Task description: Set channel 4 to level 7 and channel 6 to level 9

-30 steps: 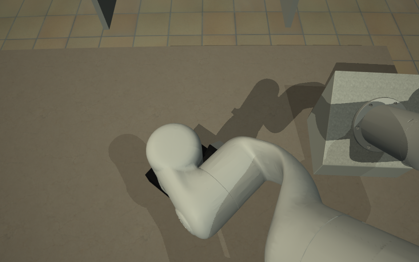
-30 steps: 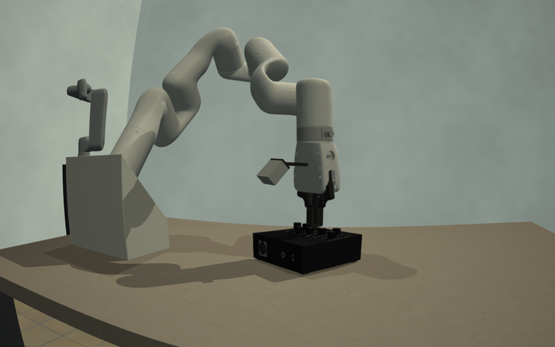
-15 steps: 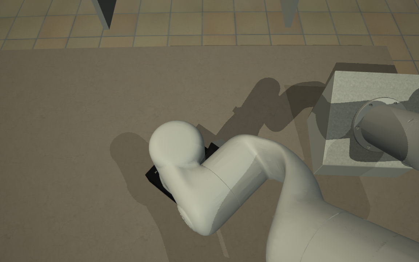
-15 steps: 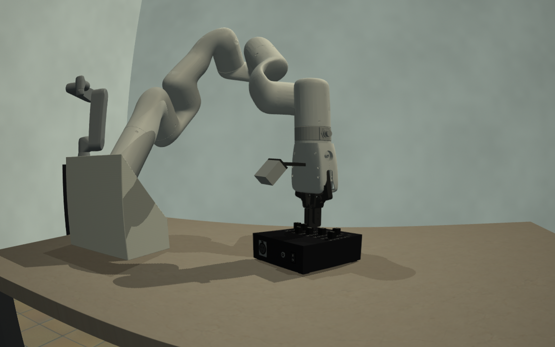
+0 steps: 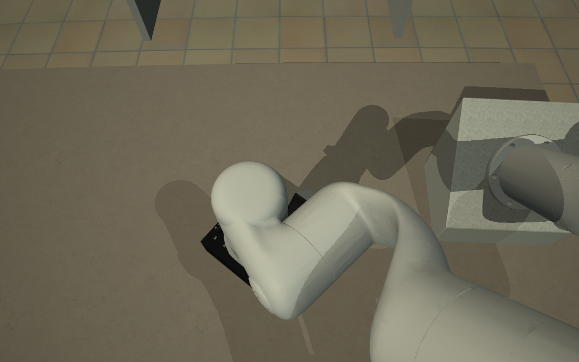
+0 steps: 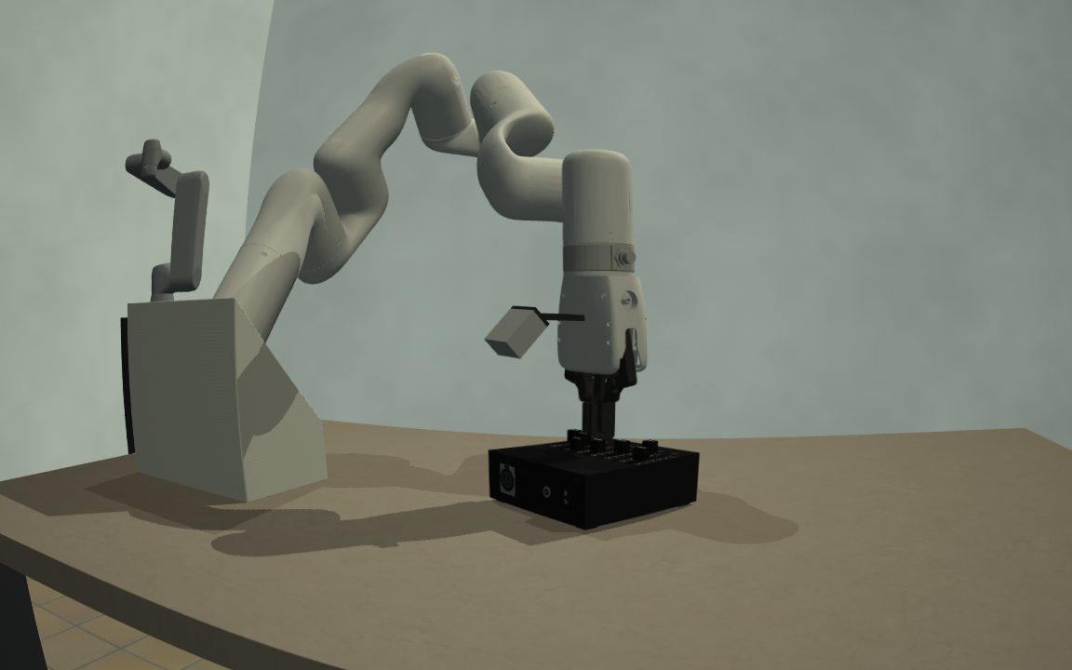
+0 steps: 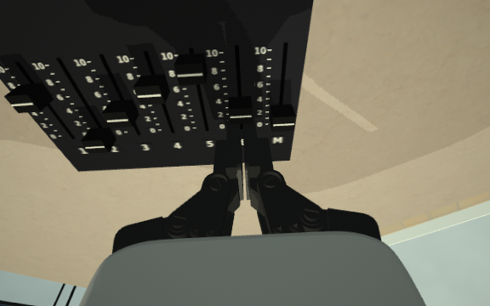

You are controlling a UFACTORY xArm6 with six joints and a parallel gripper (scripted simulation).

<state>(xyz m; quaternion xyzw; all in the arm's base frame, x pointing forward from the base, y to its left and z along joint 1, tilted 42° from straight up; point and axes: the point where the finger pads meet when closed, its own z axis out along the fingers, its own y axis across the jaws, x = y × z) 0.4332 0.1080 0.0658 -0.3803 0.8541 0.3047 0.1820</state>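
Now: the master fader cap 30 mm behind my hand and 10 mm below it. Round my hand: channel 4 cap (10 mm ahead, 60 mm to the right, 10 mm below); then channel 5 cap (10 mm behind, 50 mm to the right, 10 mm below); then channel 6 cap (10 mm behind, 20 mm to the right, 10 mm below).
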